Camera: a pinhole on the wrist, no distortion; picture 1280 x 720 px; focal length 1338.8 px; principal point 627.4 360.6 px. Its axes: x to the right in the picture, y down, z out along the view. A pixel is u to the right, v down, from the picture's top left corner.
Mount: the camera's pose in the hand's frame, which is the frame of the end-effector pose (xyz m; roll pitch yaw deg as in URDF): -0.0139 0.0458 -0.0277 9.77 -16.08 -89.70
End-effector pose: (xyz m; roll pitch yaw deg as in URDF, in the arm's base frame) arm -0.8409 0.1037 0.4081 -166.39 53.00 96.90
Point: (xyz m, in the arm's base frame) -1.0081 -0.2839 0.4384
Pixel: outside the picture
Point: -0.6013 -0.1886 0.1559
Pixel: 201 671
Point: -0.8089 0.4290 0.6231
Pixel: behind the camera
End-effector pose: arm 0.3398 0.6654 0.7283 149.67 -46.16 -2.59
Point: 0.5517 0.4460 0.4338
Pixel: 1173 444
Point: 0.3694 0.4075 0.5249
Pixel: 619 164
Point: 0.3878 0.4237 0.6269
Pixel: 466 499
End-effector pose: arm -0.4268 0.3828 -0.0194 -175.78 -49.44 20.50
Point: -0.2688 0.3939 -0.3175
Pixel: 905 138
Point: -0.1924 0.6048 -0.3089
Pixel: outside the picture
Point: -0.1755 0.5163 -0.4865
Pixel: 1114 189
